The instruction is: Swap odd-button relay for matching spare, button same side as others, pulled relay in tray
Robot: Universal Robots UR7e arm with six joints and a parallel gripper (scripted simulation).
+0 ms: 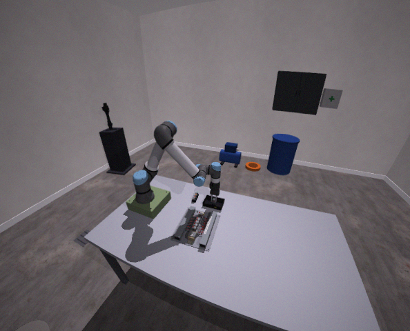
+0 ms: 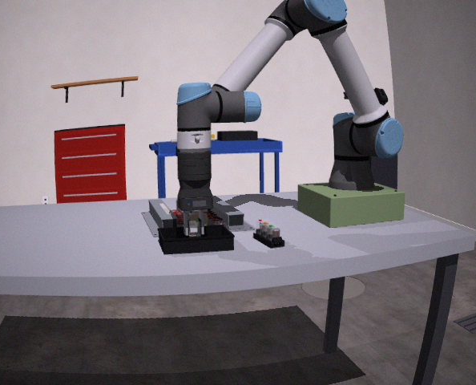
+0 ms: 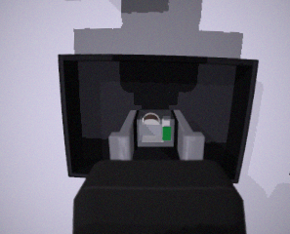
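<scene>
My gripper is now 3 cm above the black tray.
</scene>
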